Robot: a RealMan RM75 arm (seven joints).
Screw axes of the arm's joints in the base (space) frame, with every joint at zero. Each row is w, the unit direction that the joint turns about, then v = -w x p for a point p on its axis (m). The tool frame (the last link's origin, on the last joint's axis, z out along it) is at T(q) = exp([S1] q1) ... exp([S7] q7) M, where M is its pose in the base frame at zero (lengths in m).
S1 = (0, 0, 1, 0.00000, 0.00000, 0.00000)
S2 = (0, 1, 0, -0.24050, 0.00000, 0.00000)
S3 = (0, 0, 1, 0.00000, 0.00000, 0.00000)
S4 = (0, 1, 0, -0.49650, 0.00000, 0.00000)
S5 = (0, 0, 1, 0.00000, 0.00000, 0.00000)
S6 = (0, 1, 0, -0.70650, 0.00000, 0.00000)
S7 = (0, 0, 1, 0.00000, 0.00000, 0.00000)
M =
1 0 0 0.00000
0 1 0 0.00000
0 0 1 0.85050
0 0 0 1
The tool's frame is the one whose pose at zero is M.
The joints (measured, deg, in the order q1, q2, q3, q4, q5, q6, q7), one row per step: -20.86 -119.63 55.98 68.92 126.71 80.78 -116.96; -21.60 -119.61 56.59 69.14 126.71 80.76 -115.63; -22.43 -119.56 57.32 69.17 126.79 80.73 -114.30; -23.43 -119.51 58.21 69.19 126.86 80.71 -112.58; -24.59 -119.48 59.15 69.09 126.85 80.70 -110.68; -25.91 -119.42 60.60 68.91 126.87 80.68 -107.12; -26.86 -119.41 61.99 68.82 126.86 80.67 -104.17
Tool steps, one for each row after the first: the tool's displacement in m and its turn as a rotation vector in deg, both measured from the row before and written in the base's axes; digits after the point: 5 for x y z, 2 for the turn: 0.00600 0.00348 -0.00122 -0.38 0.87 -2.40; 0.00596 0.00344 -0.00200 -0.58 0.94 -2.39; 0.00730 0.00390 -0.00258 -0.72 1.14 -3.00; 0.00831 0.00416 -0.00322 -0.82 1.09 -3.29; 0.00975 0.00404 -0.00494 -1.27 1.95 -5.17; 0.00784 0.00230 -0.00480 -1.17 1.61 -4.31
